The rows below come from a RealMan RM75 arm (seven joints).
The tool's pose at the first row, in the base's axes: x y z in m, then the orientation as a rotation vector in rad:
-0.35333 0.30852 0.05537 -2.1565 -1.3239 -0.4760
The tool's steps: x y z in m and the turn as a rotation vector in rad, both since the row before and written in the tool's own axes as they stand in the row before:
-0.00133 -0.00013 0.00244 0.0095 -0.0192 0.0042
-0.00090 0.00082 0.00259 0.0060 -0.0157 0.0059
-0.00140 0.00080 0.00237 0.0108 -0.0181 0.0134
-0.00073 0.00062 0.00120 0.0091 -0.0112 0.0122
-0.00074 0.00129 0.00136 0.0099 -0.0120 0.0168
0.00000 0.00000 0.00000 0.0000 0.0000 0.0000
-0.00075 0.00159 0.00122 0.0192 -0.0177 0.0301
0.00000 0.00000 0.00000 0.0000 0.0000 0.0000
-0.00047 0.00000 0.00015 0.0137 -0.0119 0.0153
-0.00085 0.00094 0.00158 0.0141 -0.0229 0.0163
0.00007 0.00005 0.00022 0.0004 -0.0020 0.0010
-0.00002 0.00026 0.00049 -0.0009 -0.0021 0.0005
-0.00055 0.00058 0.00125 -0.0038 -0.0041 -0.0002
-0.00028 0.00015 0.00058 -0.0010 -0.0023 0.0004
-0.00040 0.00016 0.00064 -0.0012 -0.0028 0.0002
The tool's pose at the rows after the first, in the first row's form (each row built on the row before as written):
-0.35402 0.30917 0.05275 -2.1608 -1.3291 -0.4475
-0.35372 0.30984 0.04998 -2.1670 -1.3306 -0.4245
-0.35370 0.31000 0.04712 -2.1746 -1.3244 -0.3925
-0.35354 0.30997 0.04559 -2.1794 -1.3159 -0.3694
-0.35284 0.30978 0.04371 -2.1864 -1.3024 -0.3431
-0.35284 0.30978 0.04371 -2.1864 -1.3024 -0.3431
-0.35191 0.30937 0.04183 -2.1953 -1.2758 -0.2990
-0.35191 0.30937 0.04183 -2.1953 -1.2758 -0.2990
-0.35217 0.30912 0.04149 -2.1974 -1.2632 -0.2708
-0.35200 0.30906 0.03947 -2.2037 -1.2552 -0.2302
-0.35195 0.30922 0.03930 -2.2047 -1.2551 -0.2274
-0.35181 0.30938 0.03879 -2.2065 -1.2558 -0.2256
-0.35180 0.30946 0.03731 -2.2111 -1.2588 -0.2238
-0.35190 0.30952 0.03666 -2.2130 -1.2597 -0.2218
-0.35207 0.30952 0.03591 -2.2152 -1.2612 -0.2195

